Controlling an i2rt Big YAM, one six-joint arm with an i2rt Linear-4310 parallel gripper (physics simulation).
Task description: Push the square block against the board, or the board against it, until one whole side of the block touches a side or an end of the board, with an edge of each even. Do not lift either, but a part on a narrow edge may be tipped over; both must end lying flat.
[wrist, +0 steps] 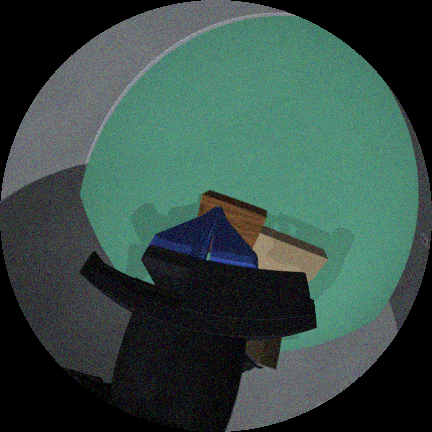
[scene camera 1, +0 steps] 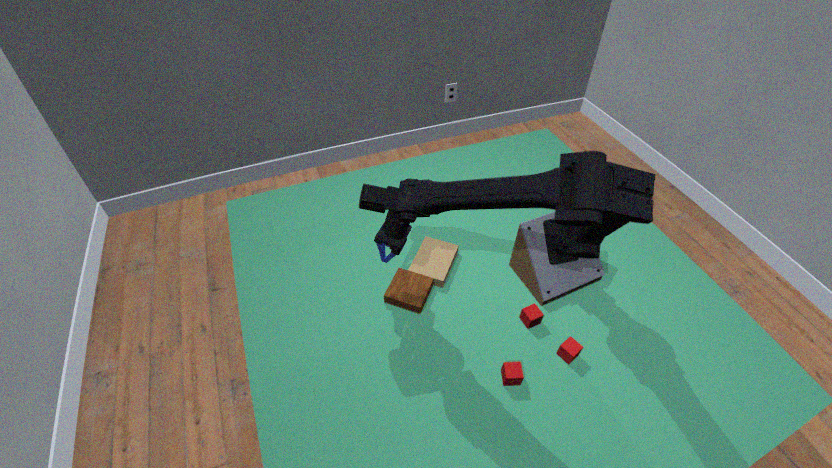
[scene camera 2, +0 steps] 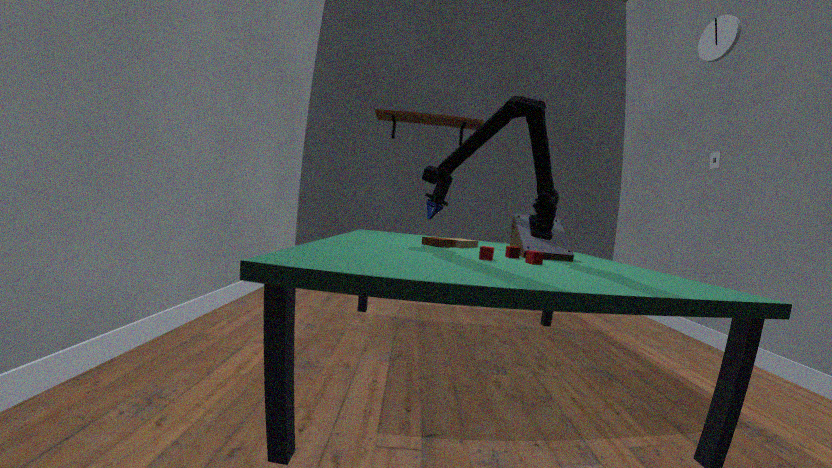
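Where they show: gripper, between the fingertips: point(wrist: 217, 212) point(scene camera 1: 384, 261) point(scene camera 2: 428, 219); arm's base, origin of its link: point(wrist: 252, 354) point(scene camera 1: 559, 240) point(scene camera 2: 539, 228).
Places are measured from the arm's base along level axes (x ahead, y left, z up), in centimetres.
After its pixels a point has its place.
The square block point(scene camera 1: 409, 288) {z -8.6, x 41.3, y -3.0 cm} point(scene camera 2: 437, 242) {z -9.9, x 41.8, y 2.5 cm} point(wrist: 245, 220) {z -8.7, x 42.3, y -7.6 cm}, dark brown wood, lies flat on the table. The board point(scene camera 1: 435, 259) {z -8.7, x 31.4, y -10.6 cm} point(scene camera 2: 466, 243) {z -9.8, x 29.2, y -6.0 cm} point(wrist: 287, 255) {z -8.7, x 34.4, y -12.5 cm}, pale wood, also lies flat. One side of the block faces an end of the board, and they appear to touch along most of it. Their corners are offset: the block sticks out a little past the board at the left in scene camera 1. My gripper point(scene camera 1: 385, 260) {z -1.0, x 46.7, y -7.5 cm} point(scene camera 2: 430, 217) {z -1.0, x 46.7, y -7.5 cm} point(wrist: 217, 212) {z -1.0, x 46.7, y -7.5 cm} is shut and empty, raised above the table. It hides part of the block in the wrist view.
Three red cubes point(scene camera 1: 531, 315) {z -7.8, x 14.7, y 14.9 cm} point(scene camera 1: 569, 349) {z -7.8, x 10.5, y 26.4 cm} point(scene camera 1: 512, 373) {z -7.8, x 26.3, y 27.5 cm} lie on the green table point(scene camera 1: 325, 360) {z -11.7, x 66.2, y 9.7 cm} point(scene camera 2: 372, 267) {z -11.7, x 55.0, y 61.3 cm} in front of my arm's wedge-shaped base point(scene camera 1: 561, 285) {z -7.7, x 2.4, y 8.9 cm}. A wall shelf point(scene camera 2: 427, 118) hangs behind the table.
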